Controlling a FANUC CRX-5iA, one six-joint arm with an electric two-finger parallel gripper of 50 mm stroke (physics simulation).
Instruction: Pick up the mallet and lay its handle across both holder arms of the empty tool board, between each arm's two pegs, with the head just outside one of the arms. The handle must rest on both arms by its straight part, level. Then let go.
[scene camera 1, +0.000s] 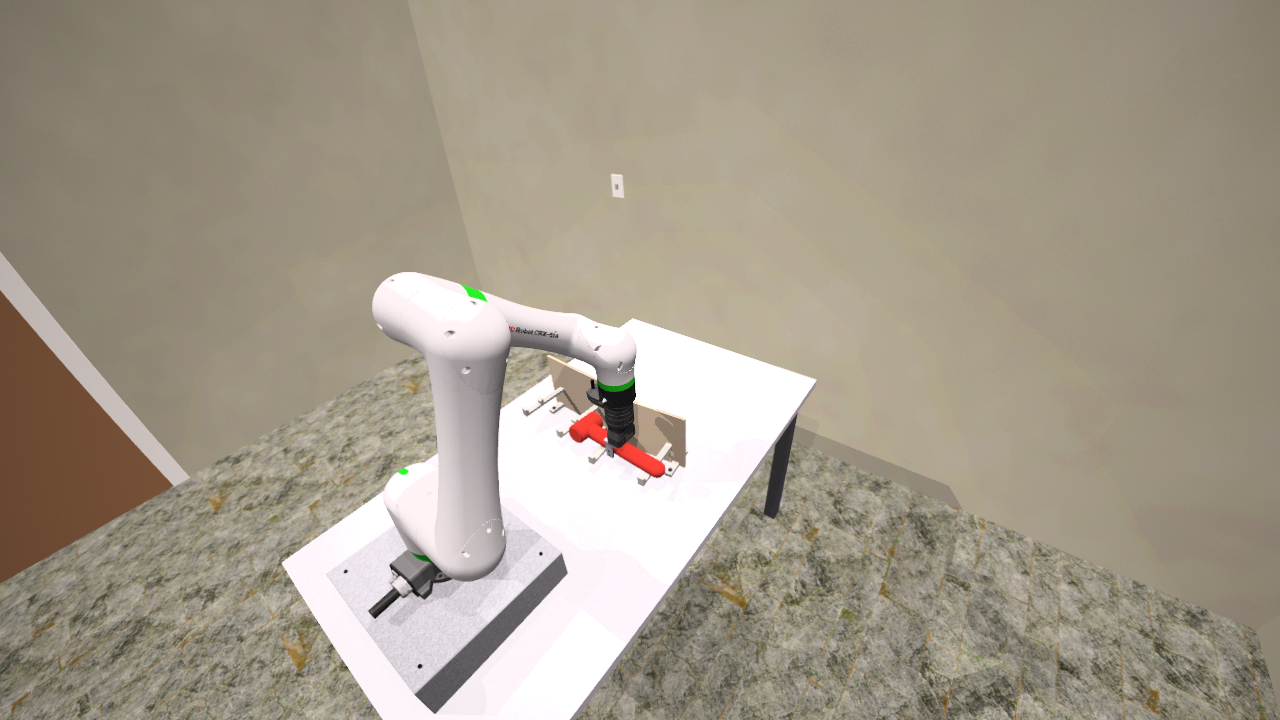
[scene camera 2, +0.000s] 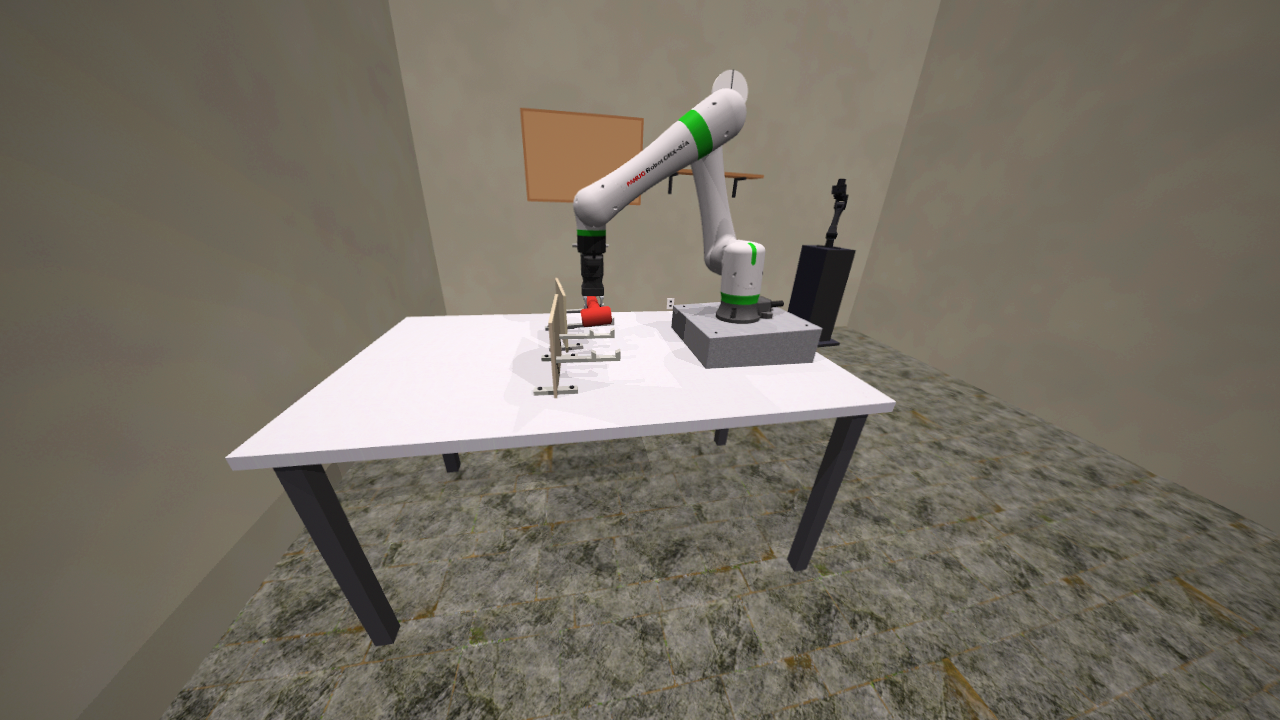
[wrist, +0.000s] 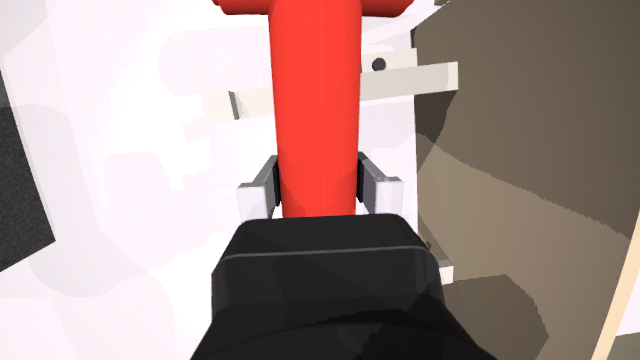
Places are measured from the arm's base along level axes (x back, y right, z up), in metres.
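Pixels of known places: gripper, fingertip midpoint: (scene camera 1: 616, 450) (wrist: 317, 169); arm's base, link origin: (scene camera 2: 737, 317).
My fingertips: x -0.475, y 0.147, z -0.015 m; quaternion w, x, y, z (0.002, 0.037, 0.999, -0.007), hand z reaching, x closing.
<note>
Ahead of a thing's pixels: the offset from my fingertips to its top centre. "*": to the spot under its first point. Level surfaces: height alone.
The red mallet @(dz +0.063, dx +0.001, dy +0.012 m) (scene camera 1: 640, 457) (scene camera 2: 596, 316) (wrist: 317, 100) is held by its handle in my gripper (scene camera 1: 614, 449) (scene camera 2: 592, 301) (wrist: 317, 169), which is shut on it. The handle runs along the front of the right tool board (scene camera 1: 664, 433) in scene camera 1. It crosses above one holder arm (scene camera 1: 594, 457) (wrist: 410, 84) between the head and my fingers; its far end is over the other holder arm (scene camera 1: 642, 480). The head is outside the first arm, toward the other board. In the wrist view the handle widens toward the head. Contact with the arms cannot be told; the pegs are partly hidden.
A second board (scene camera 1: 564, 373) (scene camera 2: 555, 347) with two arms stands beside the first, close to the mallet's head. The brown panel @(* dz +0.031, dx -0.103, dy -0.007 m) (wrist: 500, 150) rises close to my fingers. The grey robot base (scene camera 1: 501, 617) (scene camera 2: 756, 347) stands on the white table @(dz -0.090 m) (scene camera 1: 733, 385) (scene camera 2: 375, 411).
</note>
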